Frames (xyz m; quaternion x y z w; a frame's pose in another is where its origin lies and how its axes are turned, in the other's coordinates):
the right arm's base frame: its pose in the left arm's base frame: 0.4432 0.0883 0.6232 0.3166 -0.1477 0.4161 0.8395
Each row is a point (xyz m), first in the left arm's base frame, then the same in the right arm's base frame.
Working: the left arm's base frame: its pose in the right arm's base frame: -0.6426 0.0564 -0.4201 -0.3166 0.1477 -0.4161 0.8395

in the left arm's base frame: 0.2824 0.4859 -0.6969
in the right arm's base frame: -0.5327 -0.2319 -1.2606
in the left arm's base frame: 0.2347 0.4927 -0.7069
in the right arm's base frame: -0.5628 -0.1951 -1.2733
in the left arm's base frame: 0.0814 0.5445 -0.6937
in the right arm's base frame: -0.6182 -0.0448 -1.2996
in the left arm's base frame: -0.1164 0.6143 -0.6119
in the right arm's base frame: -0.6548 0.1770 -1.2865
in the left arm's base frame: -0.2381 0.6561 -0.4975
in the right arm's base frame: -0.6453 0.3391 -1.2293
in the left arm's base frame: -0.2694 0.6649 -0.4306
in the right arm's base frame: -0.6248 0.3952 -1.1850
